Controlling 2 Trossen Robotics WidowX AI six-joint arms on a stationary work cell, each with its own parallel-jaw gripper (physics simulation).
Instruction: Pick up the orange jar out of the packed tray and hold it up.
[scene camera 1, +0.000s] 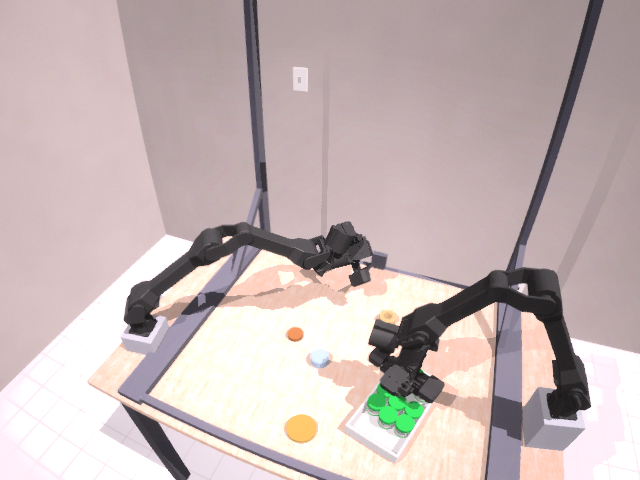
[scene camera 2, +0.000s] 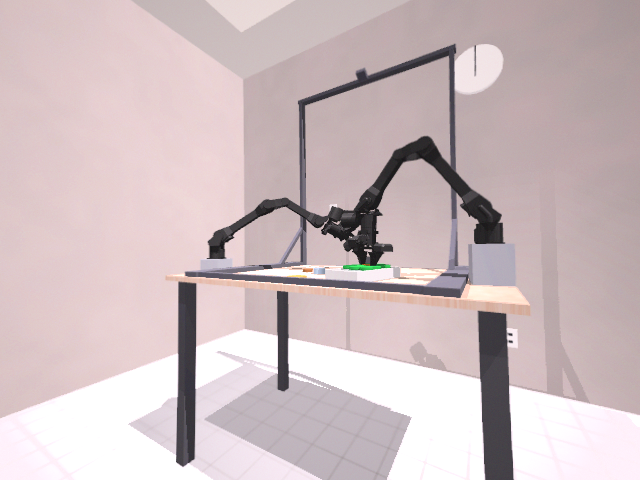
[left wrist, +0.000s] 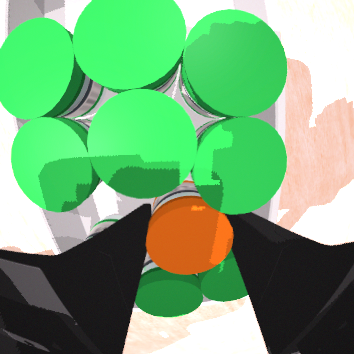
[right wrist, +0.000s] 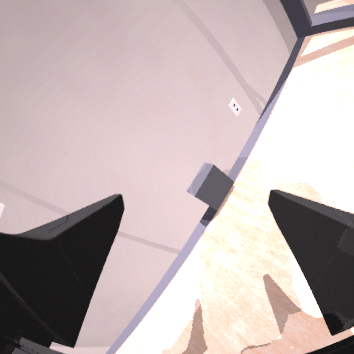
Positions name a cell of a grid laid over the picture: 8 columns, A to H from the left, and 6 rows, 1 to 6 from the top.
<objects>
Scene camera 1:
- my left gripper: E5
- my right gripper: E4
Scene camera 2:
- my left gripper: E4
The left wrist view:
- my left gripper: E4
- orange jar: E4
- green jar: D3
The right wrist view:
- my right gripper: E4
</objects>
